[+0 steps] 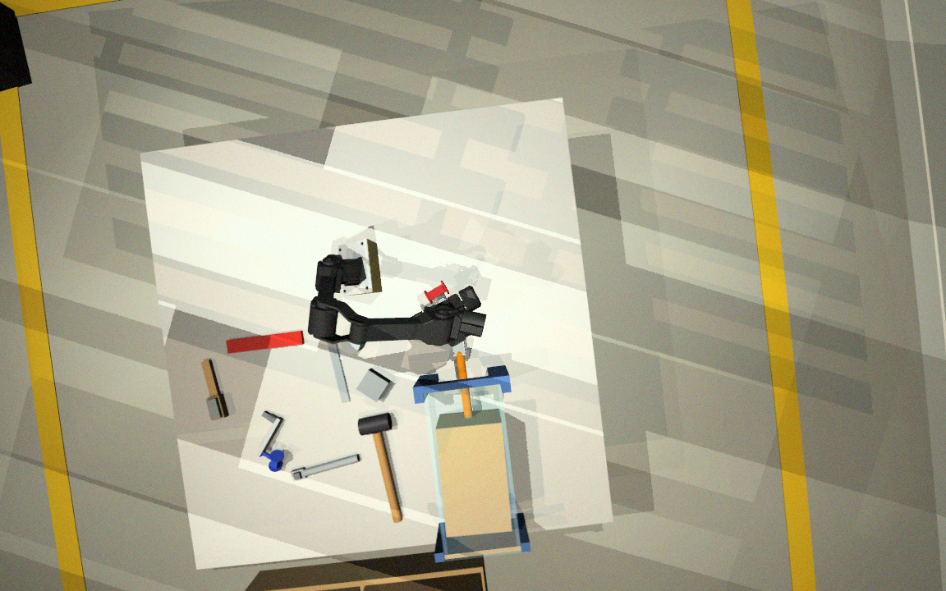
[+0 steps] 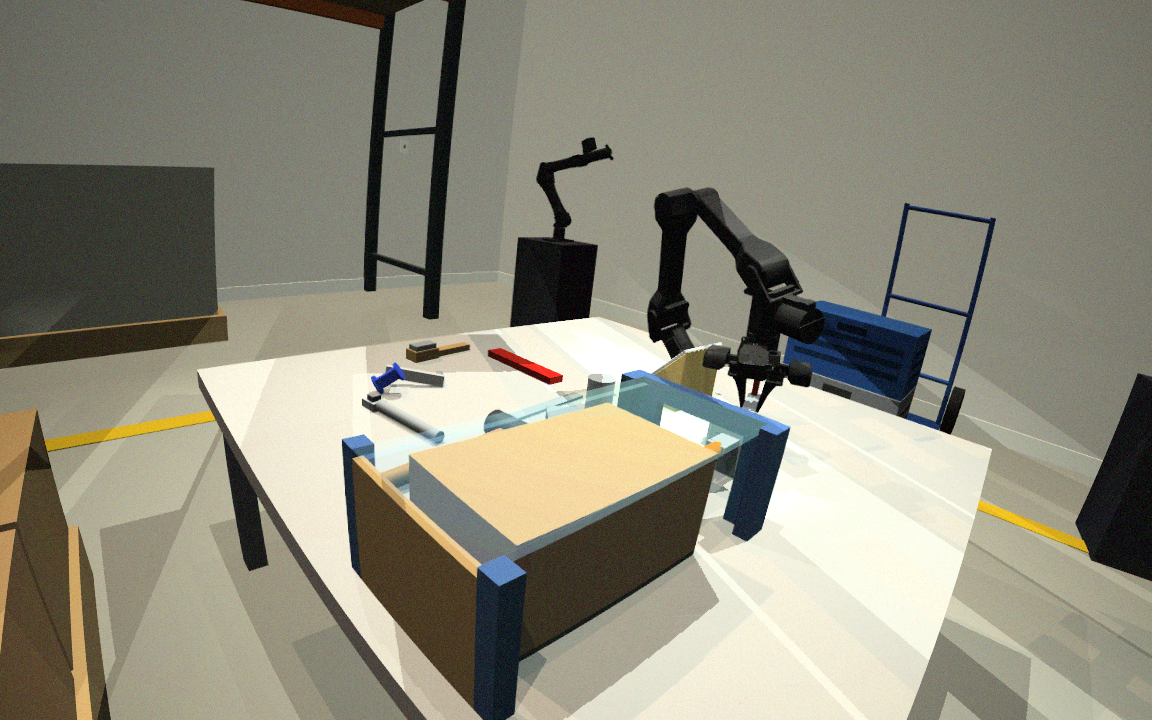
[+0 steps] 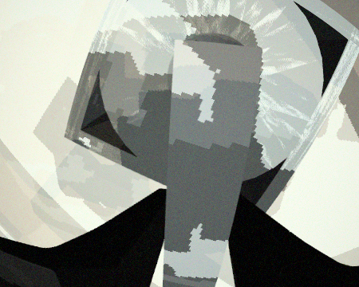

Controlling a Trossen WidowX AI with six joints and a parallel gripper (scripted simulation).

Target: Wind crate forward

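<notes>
My gripper tip is 20 mm below the red-knobbed winch handle and 10 mm past it. From my gripper tip the other things lie so: grey block 280 mm to the right, 170 mm ahead, 70 mm below; then winch 60 mm below, 30 mm ahead; then red knob 50 mm behind, 50 mm above, 10 mm to the right.
</notes>
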